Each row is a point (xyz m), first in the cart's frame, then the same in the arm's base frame.
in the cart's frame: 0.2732 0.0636 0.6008
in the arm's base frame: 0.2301 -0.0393 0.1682
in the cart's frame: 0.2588 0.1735 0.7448
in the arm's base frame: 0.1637 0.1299 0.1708
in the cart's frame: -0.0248 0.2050 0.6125
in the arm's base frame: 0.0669 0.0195 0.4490
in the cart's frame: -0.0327 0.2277 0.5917
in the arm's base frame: 0.0386 0.0060 0.4543
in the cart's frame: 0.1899 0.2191 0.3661
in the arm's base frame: 0.0076 -0.2193 0.2334
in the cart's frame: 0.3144 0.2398 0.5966
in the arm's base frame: 0.0651 0.0043 0.1080
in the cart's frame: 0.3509 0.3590 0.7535
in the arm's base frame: -0.0012 0.1870 0.0590
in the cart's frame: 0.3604 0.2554 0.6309
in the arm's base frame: 0.0646 0.0403 0.0606
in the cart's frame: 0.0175 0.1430 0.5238
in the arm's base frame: 0.1058 -0.0841 0.4135
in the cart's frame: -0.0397 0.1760 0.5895
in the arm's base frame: 0.0866 -0.0102 0.4669
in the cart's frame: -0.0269 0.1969 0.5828
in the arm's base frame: 0.0661 -0.0113 0.4519
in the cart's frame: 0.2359 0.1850 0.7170
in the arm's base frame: 0.1426 0.1070 0.1923
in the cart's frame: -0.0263 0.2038 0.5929
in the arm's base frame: 0.0624 0.0003 0.4505
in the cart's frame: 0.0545 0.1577 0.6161
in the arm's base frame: 0.1214 0.0076 0.3753
